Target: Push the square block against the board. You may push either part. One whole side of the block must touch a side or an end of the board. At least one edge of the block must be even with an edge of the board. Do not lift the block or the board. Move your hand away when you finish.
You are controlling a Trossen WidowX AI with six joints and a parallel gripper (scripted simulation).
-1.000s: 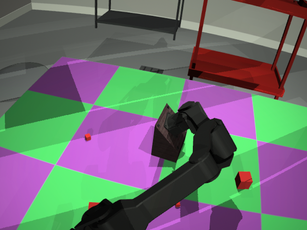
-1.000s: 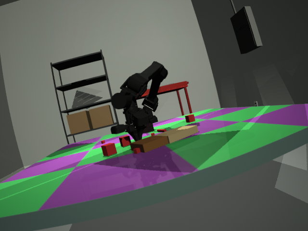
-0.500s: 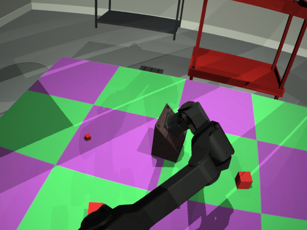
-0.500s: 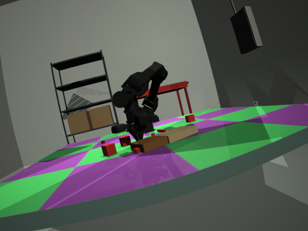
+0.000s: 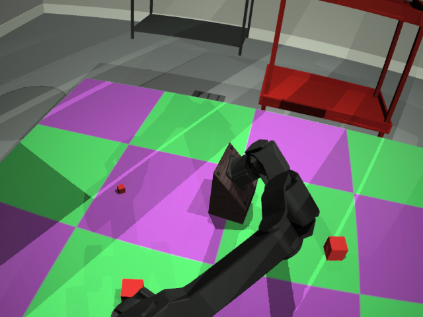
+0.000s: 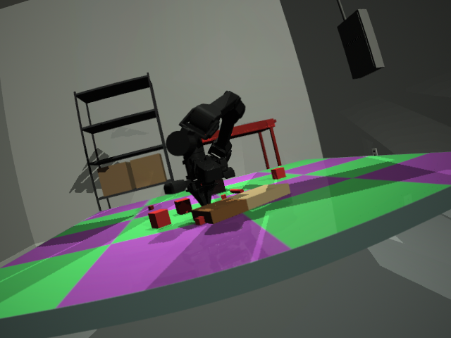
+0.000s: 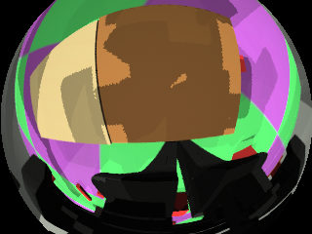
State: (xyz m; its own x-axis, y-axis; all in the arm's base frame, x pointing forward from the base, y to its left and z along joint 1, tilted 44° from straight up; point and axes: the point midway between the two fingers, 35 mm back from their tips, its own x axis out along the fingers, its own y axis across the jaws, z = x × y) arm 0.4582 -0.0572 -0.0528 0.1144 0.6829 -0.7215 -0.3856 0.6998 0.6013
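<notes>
Now: the board 140 mm to the left of my gripper tip and 10 mm above it. Also, from my gripper tip: red rod (260 mm behind, 140 mm to the left); square block (60 mm ahead, 20 mm to the left, 10 mm above).
</notes>
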